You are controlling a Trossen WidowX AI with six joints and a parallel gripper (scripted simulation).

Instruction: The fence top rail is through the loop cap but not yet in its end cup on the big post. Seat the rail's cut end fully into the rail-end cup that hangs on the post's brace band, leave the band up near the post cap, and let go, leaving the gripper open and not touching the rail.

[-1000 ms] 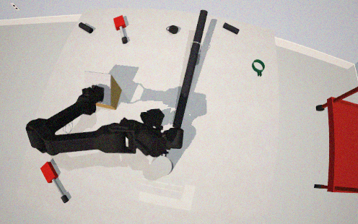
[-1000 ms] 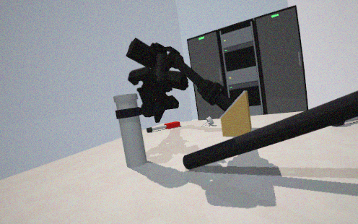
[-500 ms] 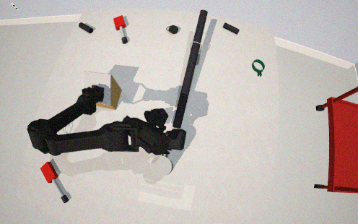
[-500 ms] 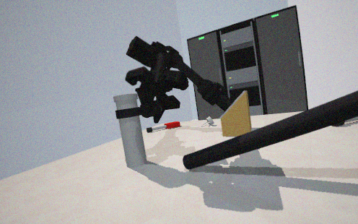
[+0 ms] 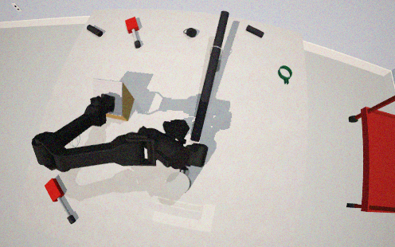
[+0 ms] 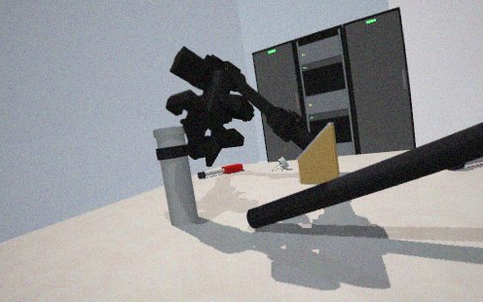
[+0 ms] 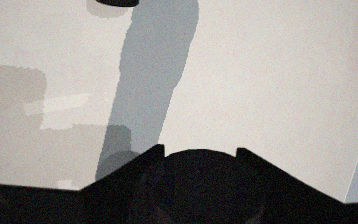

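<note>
Right now my gripper tip is 20 mm past the rail-end cup, 20 mm to the left of it and 30 mm below it.
</note>
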